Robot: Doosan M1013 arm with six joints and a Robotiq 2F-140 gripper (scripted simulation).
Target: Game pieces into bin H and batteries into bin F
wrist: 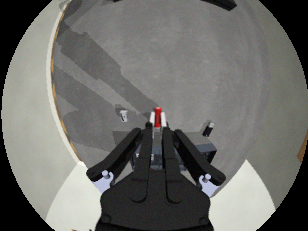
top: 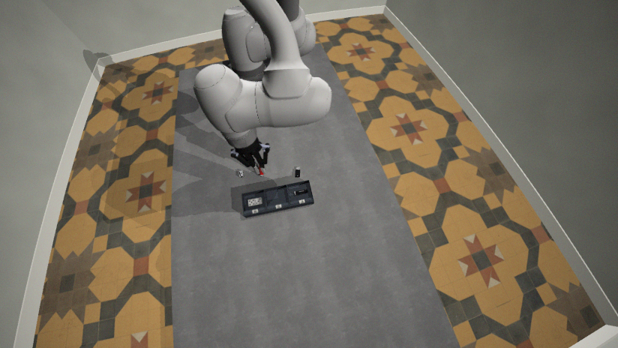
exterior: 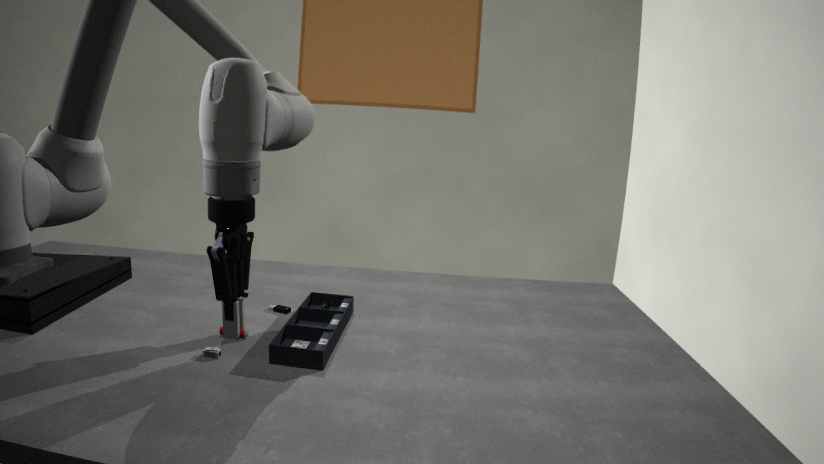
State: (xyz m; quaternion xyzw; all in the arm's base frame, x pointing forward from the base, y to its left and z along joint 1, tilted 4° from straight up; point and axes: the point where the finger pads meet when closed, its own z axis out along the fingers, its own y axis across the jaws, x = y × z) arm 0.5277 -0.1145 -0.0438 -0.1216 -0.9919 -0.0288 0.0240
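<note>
My hand is 15 cm short of the black battery, 11 cm to the right of it and 2 cm above it. The rest, counted from my hand: white domino (11 cm ahead, 6 cm to the right, 2 cm below); silver-grey thing (2 cm behind, 8 cm to the right, 3 cm below); red battery (3 cm below).
</note>
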